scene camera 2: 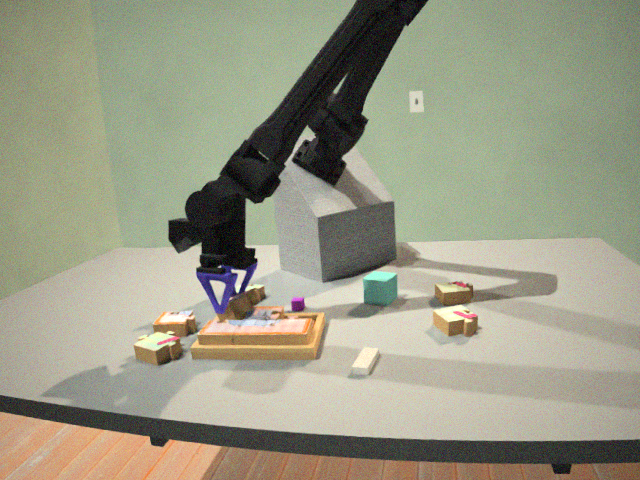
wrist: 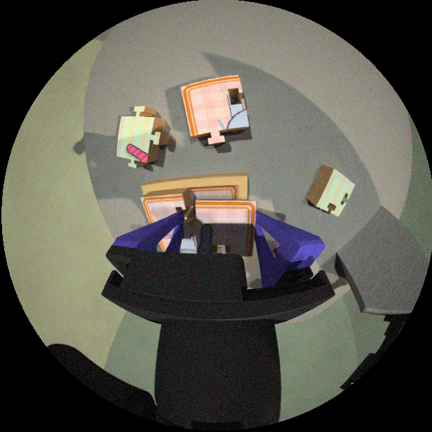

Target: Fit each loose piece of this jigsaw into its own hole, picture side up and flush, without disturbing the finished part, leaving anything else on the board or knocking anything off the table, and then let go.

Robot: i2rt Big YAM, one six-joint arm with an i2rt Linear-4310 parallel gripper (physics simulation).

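Observation:
My gripper (scene camera 2: 232,302) (wrist: 217,214) is shut on an orange-bordered jigsaw piece (scene camera 2: 240,305) (wrist: 227,214), picture side up in the wrist view. It holds the piece low over the far left part of the board (scene camera 2: 258,354) (wrist: 195,185); whether they touch is hidden. The finished part (scene camera 2: 258,338) (wrist: 153,209) sits in the board. Another orange-bordered piece (scene camera 2: 175,323) (wrist: 207,107) and a mint piece with a pink stripe (scene camera 2: 157,348) (wrist: 134,135) lie left of the board. A mint piece (scene camera 2: 256,292) (wrist: 338,191) lies behind it. Two mint-topped pieces (scene camera 2: 453,293) (scene camera 2: 454,320) lie at the right.
A small magenta cube (scene camera 2: 297,303) (wrist: 276,250) lies just behind the board. A teal block (scene camera 2: 380,288) stands behind and right of it. A cream bar (scene camera 2: 365,361) lies at the front right. A large grey sloped-top block (scene camera 2: 356,240) (wrist: 390,265) stands at the back.

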